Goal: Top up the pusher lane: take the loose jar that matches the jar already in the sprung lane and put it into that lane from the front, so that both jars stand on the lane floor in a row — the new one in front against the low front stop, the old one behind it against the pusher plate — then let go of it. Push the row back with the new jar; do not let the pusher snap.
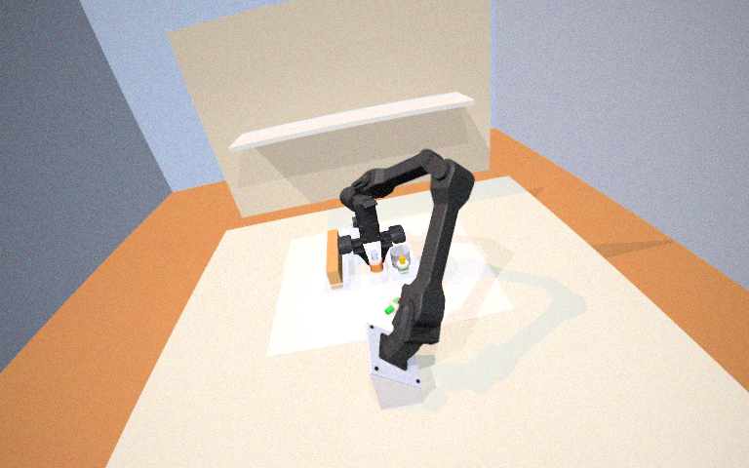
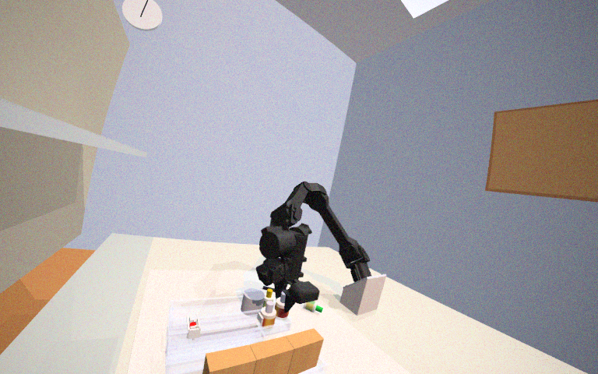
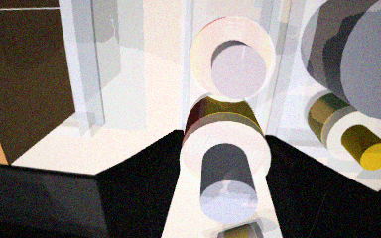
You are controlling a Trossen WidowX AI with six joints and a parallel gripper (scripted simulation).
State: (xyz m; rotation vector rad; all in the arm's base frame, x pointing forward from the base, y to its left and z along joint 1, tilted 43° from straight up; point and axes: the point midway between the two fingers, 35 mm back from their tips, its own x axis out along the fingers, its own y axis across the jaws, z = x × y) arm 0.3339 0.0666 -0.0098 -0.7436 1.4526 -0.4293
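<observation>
The grey cylinder lies 6 cm ahead of my gripper tip, 7 cm to the right of it and 3 cm below it. Round my gripper tip: clear sprung lane 14 cm ahead, 5 cm to the left, 4 cm below; then black rod 7 cm behind, 16 cm to the right, 5 cm below; then pusher plate 14 cm ahead, 5 cm to the left, 1 cm below.
</observation>
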